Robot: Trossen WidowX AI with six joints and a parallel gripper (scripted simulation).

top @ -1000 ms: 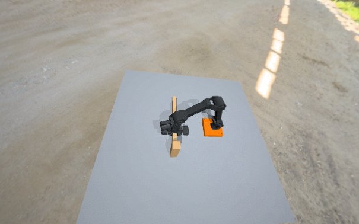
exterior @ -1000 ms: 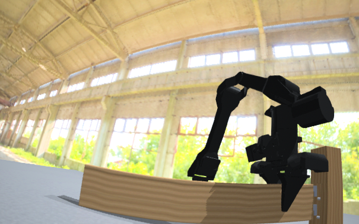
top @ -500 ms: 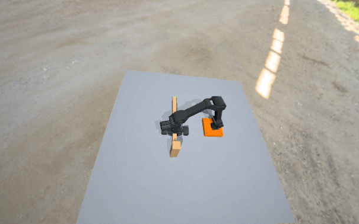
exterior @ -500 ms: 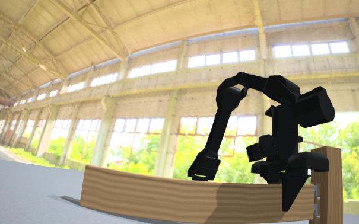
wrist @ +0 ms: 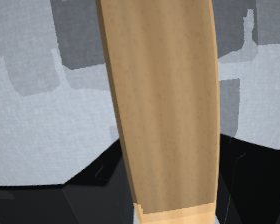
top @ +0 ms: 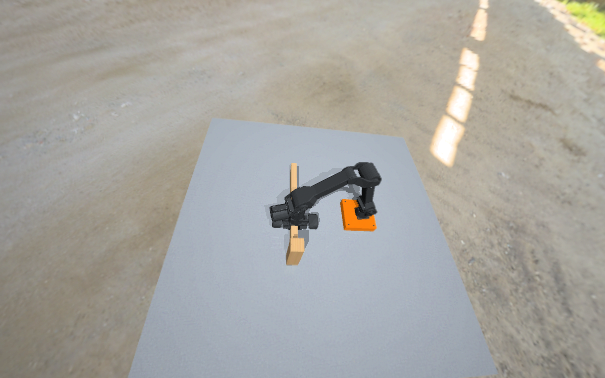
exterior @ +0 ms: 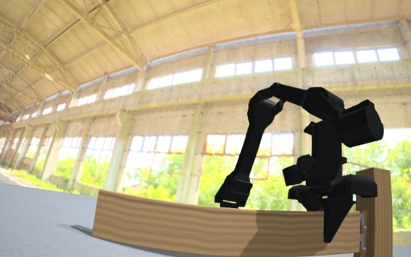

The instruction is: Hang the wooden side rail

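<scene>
Now: the headboard post 10 mm ahead of my gripper tip, 120 mm to the left of it and 40 mm above it.
</scene>
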